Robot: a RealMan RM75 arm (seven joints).
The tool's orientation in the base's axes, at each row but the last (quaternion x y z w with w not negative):
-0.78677 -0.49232 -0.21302 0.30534
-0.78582 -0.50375 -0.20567 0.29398
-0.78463 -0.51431 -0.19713 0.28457
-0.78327 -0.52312 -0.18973 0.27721
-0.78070 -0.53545 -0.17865 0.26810
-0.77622 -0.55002 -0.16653 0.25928
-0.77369 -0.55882 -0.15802 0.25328
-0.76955 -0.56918 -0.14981 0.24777
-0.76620 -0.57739 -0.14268 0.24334
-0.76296 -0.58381 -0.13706 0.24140
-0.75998 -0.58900 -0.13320 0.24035
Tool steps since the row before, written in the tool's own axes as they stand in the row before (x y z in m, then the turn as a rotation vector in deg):
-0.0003 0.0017 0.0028 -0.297 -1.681 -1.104
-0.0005 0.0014 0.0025 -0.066 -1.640 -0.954
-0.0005 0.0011 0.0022 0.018 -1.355 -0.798
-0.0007 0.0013 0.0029 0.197 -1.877 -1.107
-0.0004 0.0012 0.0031 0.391 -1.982 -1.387
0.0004 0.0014 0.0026 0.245 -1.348 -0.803
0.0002 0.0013 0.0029 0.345 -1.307 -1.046
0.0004 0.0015 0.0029 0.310 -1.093 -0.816
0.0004 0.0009 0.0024 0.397 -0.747 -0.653
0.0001 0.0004 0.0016 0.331 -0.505 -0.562
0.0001 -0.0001 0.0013 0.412 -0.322 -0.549
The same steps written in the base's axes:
0.0015 0.0012 -0.0027 -1.685 -0.401 1.064
0.0011 0.0009 -0.0025 -1.549 -0.159 1.085
0.0009 0.0007 -0.0022 -1.252 -0.087 0.948
0.0010 0.0009 -0.0030 -1.669 0.001 1.415
0.0009 0.0013 -0.0030 -1.694 0.004 1.771
0.0014 0.0015 -0.0022 -1.163 0.069 1.079
0.0012 0.0015 -0.0026 -1.082 -0.001 1.323
0.0014 0.0016 -0.0025 -0.901 0.049 1.069
0.0008 0.0014 -0.0020 -0.556 0.133 0.903
0.0003 0.0008 -0.0014 -0.349 0.078 0.743
-0.0002 0.0008 -0.0010 -0.153 0.117 0.733

